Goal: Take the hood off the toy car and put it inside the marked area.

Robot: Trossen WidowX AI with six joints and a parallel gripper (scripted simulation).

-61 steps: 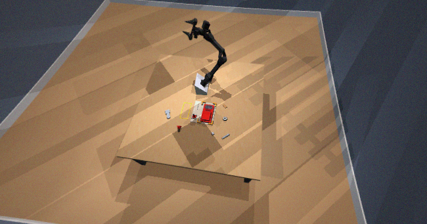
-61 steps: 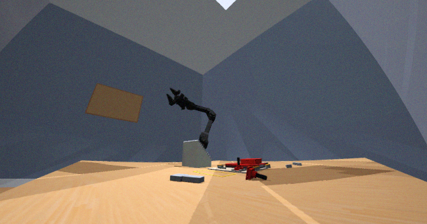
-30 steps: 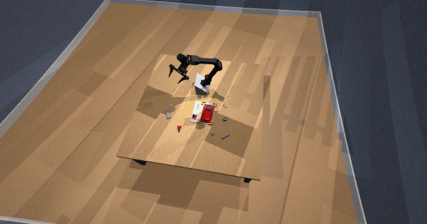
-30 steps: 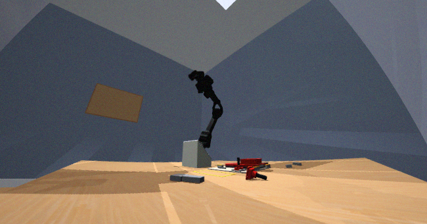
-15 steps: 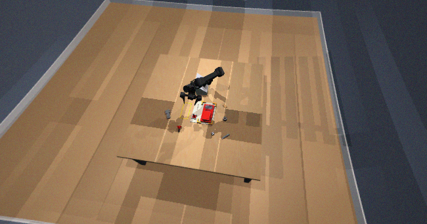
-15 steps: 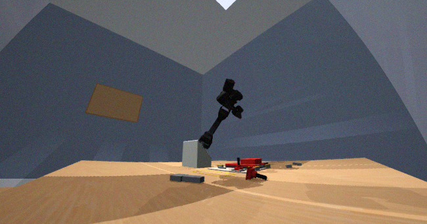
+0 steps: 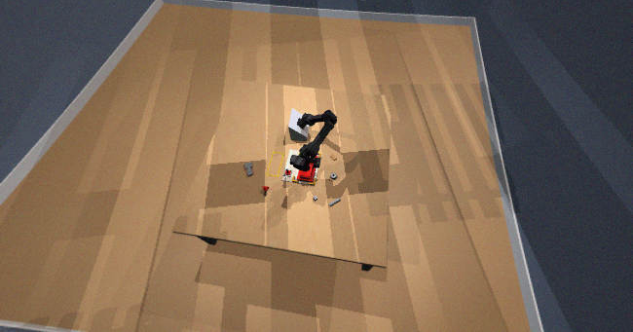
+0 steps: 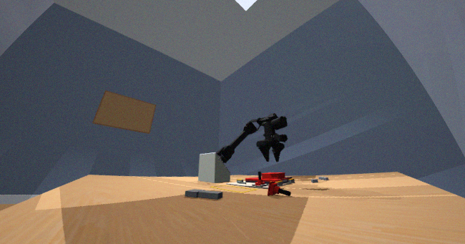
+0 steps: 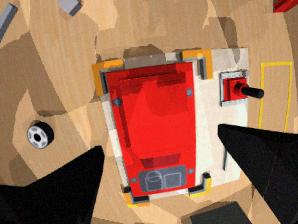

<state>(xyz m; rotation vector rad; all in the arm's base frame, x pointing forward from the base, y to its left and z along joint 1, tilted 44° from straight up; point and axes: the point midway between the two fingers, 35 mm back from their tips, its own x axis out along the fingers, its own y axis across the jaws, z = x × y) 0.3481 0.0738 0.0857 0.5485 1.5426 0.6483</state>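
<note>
Now: the red hood 60 mm below my gripper tip. Also, from my gripper tip: black wheel (180 mm to the left, 100 mm below, 20 mm behind).
</note>
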